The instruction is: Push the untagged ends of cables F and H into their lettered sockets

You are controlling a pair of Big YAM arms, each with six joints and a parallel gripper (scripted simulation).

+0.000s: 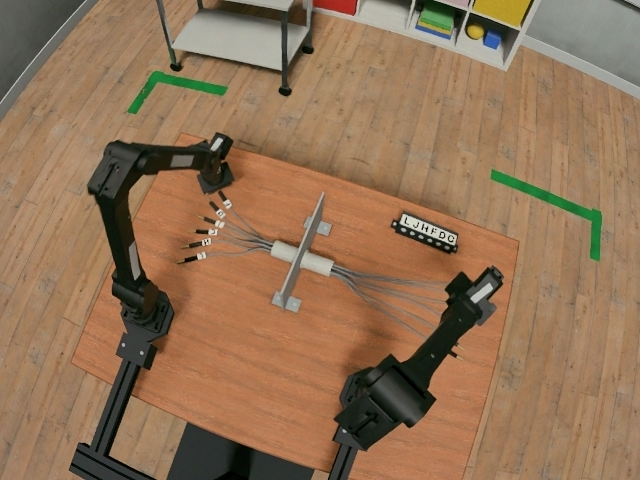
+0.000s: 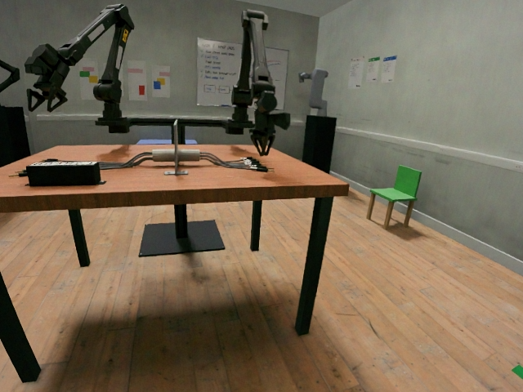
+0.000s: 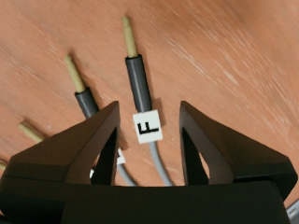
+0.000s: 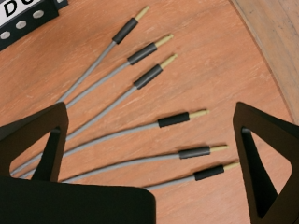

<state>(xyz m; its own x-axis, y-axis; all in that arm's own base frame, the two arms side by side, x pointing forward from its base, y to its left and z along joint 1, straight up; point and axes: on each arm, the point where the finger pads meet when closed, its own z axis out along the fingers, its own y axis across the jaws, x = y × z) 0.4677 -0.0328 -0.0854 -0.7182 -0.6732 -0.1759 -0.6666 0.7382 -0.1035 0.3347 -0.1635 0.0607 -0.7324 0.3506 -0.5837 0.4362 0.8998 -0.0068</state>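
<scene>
Now: the cable end tagged F 60 mm below my left hand and 10 mm to the left of it.
</scene>
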